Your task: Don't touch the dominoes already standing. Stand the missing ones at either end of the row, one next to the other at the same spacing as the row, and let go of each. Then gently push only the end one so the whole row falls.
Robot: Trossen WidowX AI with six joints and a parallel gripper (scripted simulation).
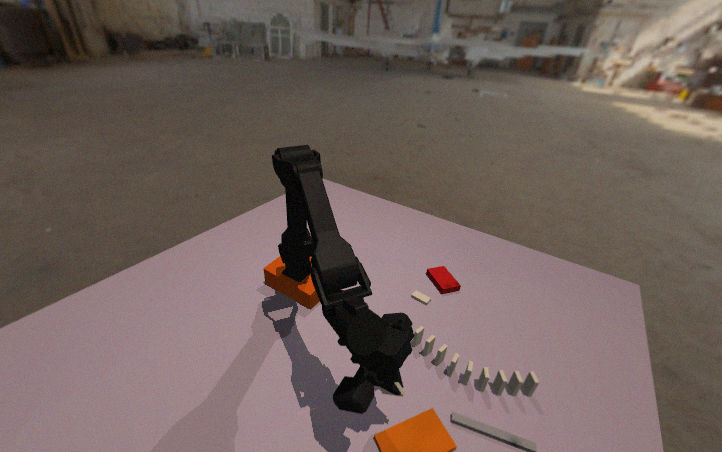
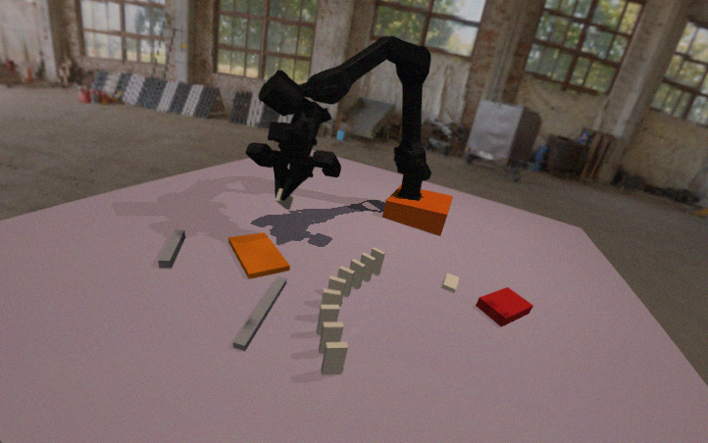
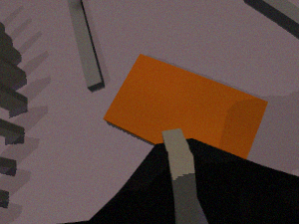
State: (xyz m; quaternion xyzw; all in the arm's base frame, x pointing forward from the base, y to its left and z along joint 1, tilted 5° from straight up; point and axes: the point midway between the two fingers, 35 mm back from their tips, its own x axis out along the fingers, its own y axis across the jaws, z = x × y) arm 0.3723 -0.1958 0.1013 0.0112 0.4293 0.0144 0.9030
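Now: gripper tip 50 mm short of the orange flat plate, 10 mm to the left of it and 100 mm above it. Also, from my gripper tip: short grey bar: 130 mm ahead, 140 mm to the right, 100 mm below; then red block: 50 mm behind, 460 mm to the left, 100 mm below.
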